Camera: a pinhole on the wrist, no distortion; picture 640 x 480 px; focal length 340.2 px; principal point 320.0 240.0 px. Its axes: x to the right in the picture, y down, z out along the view. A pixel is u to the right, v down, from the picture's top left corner.
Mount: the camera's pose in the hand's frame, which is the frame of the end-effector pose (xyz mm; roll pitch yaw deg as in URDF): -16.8 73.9 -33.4 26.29 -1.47 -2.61
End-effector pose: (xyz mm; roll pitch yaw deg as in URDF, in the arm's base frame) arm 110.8 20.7 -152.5 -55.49 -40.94 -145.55
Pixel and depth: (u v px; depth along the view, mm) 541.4 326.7 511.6
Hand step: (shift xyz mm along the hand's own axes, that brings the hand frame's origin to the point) 297.5 -50.2 491.4
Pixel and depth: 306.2 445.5 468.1
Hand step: -47.6 121.5 510.9
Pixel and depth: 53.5 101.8 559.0
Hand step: -484.9 -356.4 355.8
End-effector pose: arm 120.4 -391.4 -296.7 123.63 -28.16 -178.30
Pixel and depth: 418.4 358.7 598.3
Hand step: 136.4 -11.0 599.7
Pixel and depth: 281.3 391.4 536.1
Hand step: -93.8 53.8 551.2
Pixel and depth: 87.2 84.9 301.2
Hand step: -239.7 -172.7 170.5
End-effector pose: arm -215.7 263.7 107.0 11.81 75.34 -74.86
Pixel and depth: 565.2 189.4 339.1
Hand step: 211.2 -132.1 254.5
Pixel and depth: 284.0 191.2 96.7
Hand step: -31.6 19.3 46.9
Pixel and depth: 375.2 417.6 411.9
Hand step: 38.5 81.7 432.7
